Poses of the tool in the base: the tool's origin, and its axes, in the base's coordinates. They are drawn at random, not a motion.
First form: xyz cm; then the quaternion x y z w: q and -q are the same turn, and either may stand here.
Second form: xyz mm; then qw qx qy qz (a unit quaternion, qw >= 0). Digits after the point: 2 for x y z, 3 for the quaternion.
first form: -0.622 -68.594 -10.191 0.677 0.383 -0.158 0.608
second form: -6.22 -685.94 -101.91 0.608 0.677 0.383 -0.158
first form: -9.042 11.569 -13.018 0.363 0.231 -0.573 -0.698
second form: -90.42 115.69 -130.18 0.698 -0.363 -0.231 0.573
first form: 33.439 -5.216 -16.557 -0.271 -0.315 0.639 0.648
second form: 334.39 -52.16 -165.57 0.648 -0.271 -0.315 0.639
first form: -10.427 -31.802 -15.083 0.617 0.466 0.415 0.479
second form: -104.27 -318.02 -150.83 0.479 0.617 0.466 0.415
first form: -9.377 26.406 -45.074 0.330 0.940 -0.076 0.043
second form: -93.77 264.06 -450.74 0.043 0.330 0.940 -0.076
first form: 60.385 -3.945 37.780 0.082 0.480 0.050 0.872
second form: 603.85 -39.45 377.80 0.872 0.082 0.480 0.050
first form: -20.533 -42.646 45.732 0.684 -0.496 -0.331 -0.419
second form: -205.33 -426.46 457.32 0.419 -0.684 0.496 0.331
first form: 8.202 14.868 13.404 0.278 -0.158 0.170 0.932
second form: 82.02 148.68 134.04 0.932 0.278 -0.158 0.170
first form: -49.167 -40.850 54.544 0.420 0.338 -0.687 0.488
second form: -491.67 -408.50 545.44 0.488 0.420 0.338 -0.687
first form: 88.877 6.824 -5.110 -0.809 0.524 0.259 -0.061
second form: 888.77 68.24 -51.10 0.061 0.809 -0.524 -0.259
